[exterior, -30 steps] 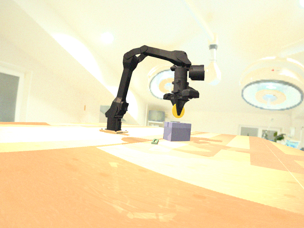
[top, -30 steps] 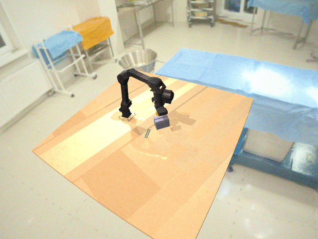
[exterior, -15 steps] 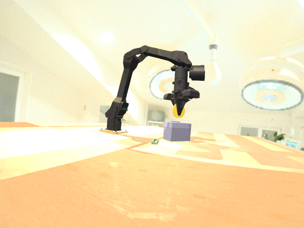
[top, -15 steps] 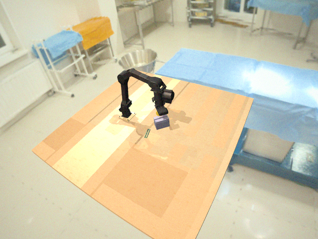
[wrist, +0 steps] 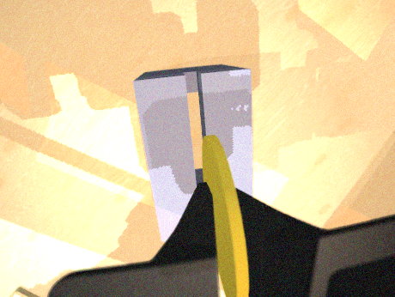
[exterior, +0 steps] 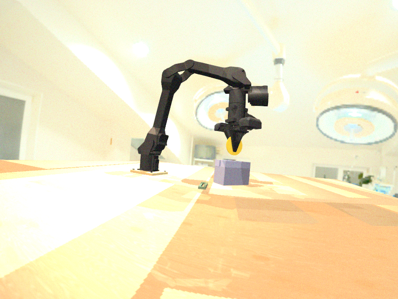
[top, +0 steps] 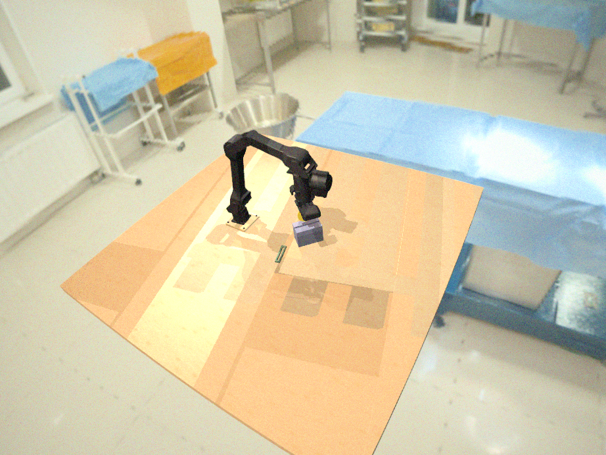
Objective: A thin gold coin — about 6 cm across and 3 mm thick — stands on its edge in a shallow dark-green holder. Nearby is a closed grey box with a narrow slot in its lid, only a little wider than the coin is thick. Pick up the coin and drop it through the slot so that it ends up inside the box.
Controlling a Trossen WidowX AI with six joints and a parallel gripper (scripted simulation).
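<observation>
Now: the thin gold coin 2 cm above my gripper tip.
</observation>
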